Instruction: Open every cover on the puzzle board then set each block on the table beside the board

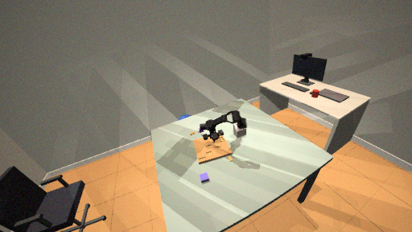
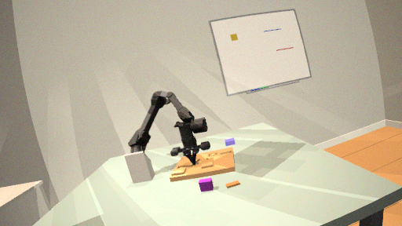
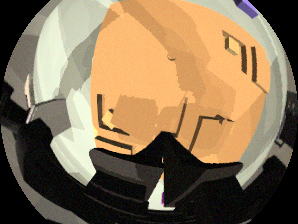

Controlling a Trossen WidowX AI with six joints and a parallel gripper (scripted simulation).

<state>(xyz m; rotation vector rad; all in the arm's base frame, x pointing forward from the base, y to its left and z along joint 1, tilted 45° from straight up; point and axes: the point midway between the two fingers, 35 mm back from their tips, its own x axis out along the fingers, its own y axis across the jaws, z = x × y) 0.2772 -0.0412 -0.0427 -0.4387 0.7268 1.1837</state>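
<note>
My gripper tip is 50 mm short of the wooden puzzle board and 20 mm to the right of it. The rest, counted from my gripper tip: violet block 270 mm ahead, 280 mm to the left, 10 mm below; small yellow piece 240 mm to the left, 20 mm below.
</note>
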